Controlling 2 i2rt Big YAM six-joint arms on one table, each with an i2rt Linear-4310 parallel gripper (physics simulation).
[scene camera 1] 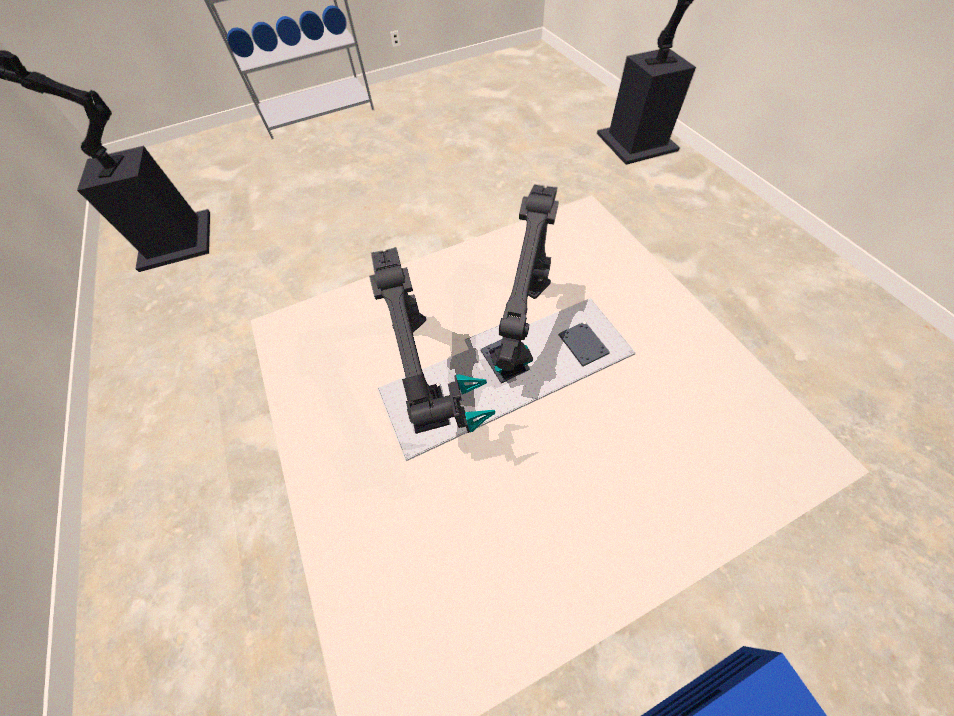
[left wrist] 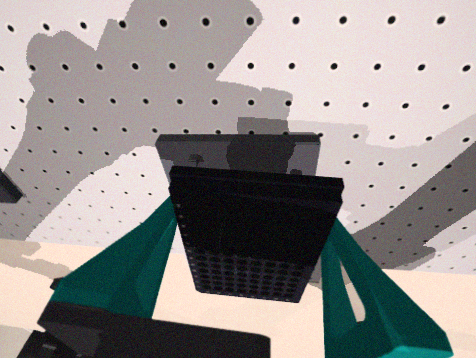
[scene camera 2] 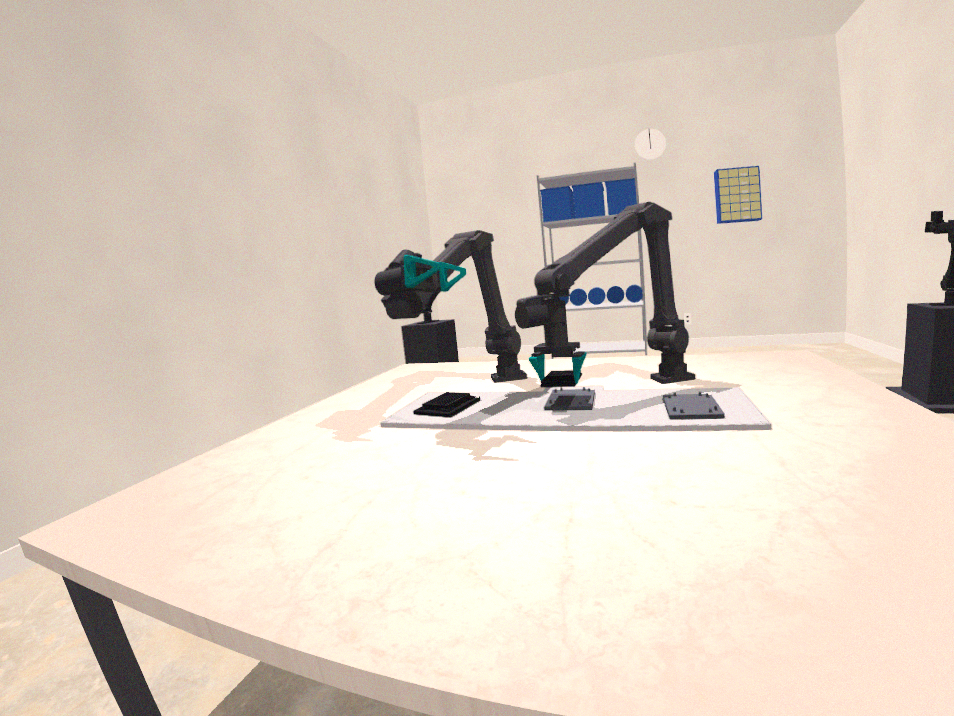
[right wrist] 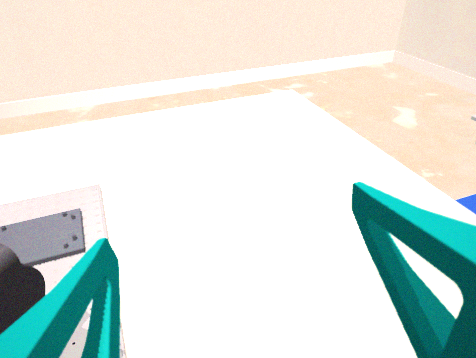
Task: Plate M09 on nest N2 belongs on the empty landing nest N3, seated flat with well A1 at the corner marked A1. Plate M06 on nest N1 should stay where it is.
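Note:
My left gripper point(scene camera 2: 558, 370) point(left wrist: 253, 208) point(scene camera 1: 503, 368) is shut on a black well plate point(scene camera 2: 561, 380) point(left wrist: 256, 227), gripped by its two sides. It holds the plate level, a little above the middle grey nest point(scene camera 2: 568, 402) point(left wrist: 208, 150). A second black plate point(scene camera 2: 447, 404) lies on the nest at the left end of the white pegboard point(scene camera 2: 744, 415) point(scene camera 1: 616, 340) point(left wrist: 343, 71). The grey nest at the right end point(scene camera 2: 693, 405) point(scene camera 1: 584, 344) point(right wrist: 71, 232) is bare. My right gripper point(scene camera 2: 435, 273) point(scene camera 1: 476, 401) point(right wrist: 233, 221) is open and empty, raised high above the left end of the pegboard.
The right arm hides the left plate in scene camera 1. Both arm bases stand behind the pegboard. A shelf rack point(scene camera 2: 545, 235) point(scene camera 1: 361, 67) and black pedestals point(scene camera 1: 648, 107) point(scene camera 1: 155, 209) stand away from the table.

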